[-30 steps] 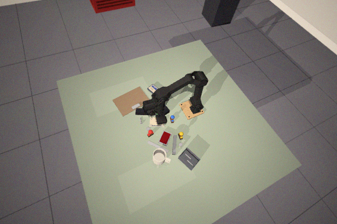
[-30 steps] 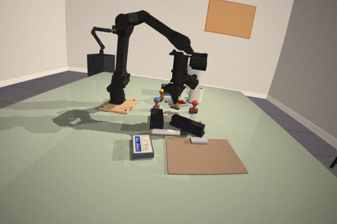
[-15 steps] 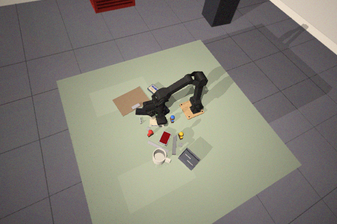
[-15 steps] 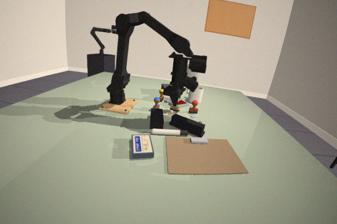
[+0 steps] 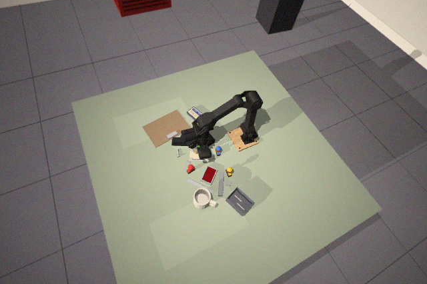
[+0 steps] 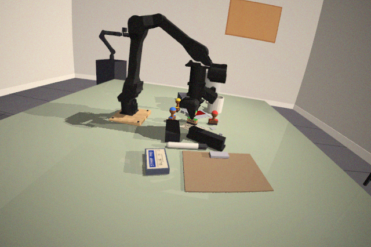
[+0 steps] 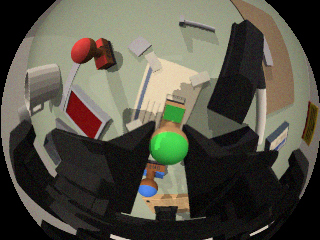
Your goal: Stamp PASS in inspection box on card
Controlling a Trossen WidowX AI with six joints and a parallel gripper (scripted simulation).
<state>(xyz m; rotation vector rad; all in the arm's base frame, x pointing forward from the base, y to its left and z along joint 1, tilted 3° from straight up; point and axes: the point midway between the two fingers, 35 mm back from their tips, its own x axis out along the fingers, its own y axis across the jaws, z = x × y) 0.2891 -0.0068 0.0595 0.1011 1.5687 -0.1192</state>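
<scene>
The cream card lies 50 mm below my gripper tip, 10 mm to the left of it and 10 mm ahead of it. From my gripper tip the other things lie so: long black block (90 mm to the right, 60 mm ahead, 30 mm below); then red-knobbed stamp (80 mm to the left, 80 mm ahead, 30 mm below); then green-knobbed stamp (10 mm below).
</scene>
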